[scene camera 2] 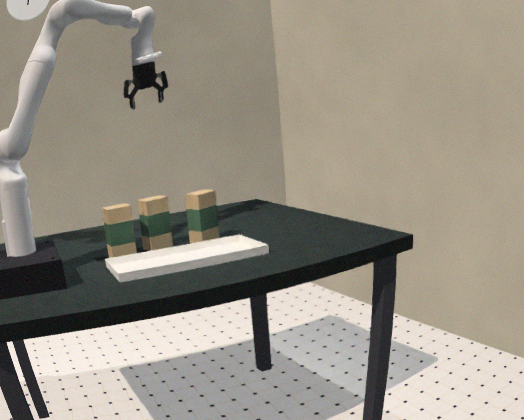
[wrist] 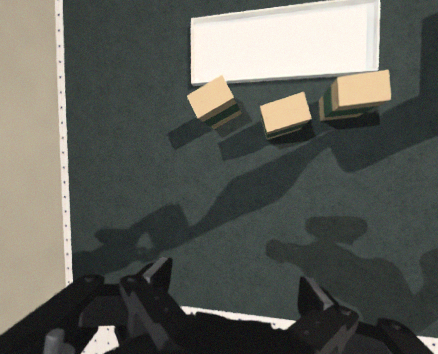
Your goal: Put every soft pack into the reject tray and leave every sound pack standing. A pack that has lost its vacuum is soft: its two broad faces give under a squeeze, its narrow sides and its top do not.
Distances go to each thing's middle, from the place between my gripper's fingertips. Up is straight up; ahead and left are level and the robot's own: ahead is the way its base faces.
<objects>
I see the white reject tray (scene camera 2: 147, 264) 350 mm to the right of my hand and 400 mm below it.
</objects>
